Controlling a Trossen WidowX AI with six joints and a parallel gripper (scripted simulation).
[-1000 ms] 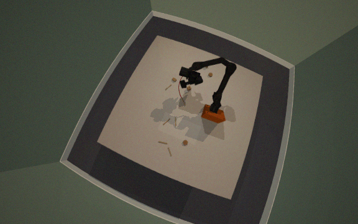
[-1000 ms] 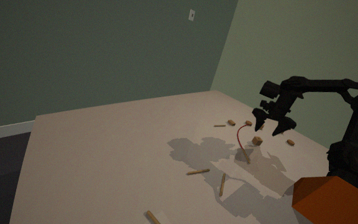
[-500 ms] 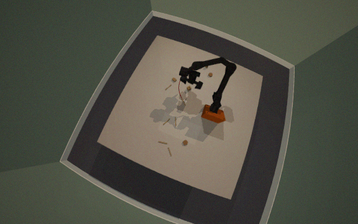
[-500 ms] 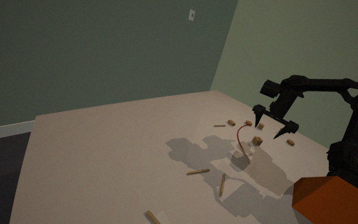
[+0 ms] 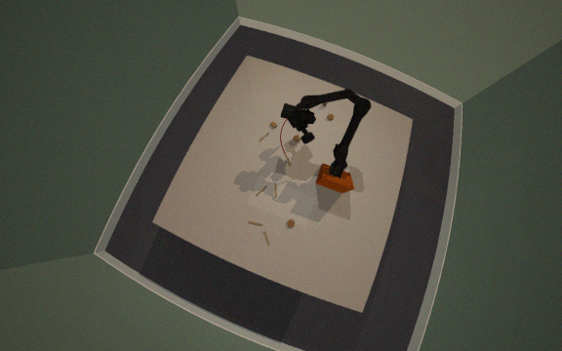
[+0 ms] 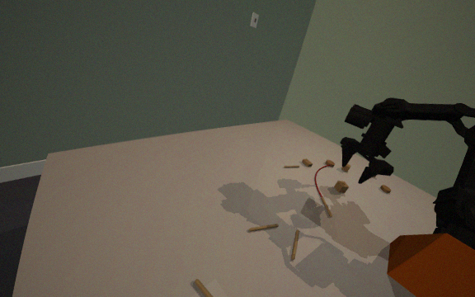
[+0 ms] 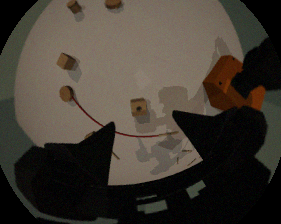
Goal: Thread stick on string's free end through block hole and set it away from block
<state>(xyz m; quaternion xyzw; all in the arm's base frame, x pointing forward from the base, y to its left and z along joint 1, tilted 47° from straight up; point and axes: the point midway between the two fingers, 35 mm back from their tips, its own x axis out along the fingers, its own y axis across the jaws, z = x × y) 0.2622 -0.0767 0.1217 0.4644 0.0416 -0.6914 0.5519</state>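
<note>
My gripper tip is 6 cm above the small wooden block. Also, from my gripper tip: thin wooden stick (13 cm to the left, 7 cm below, 1 cm ahead); then round button (16 cm to the right, 10 cm ahead, 7 cm below).
</note>
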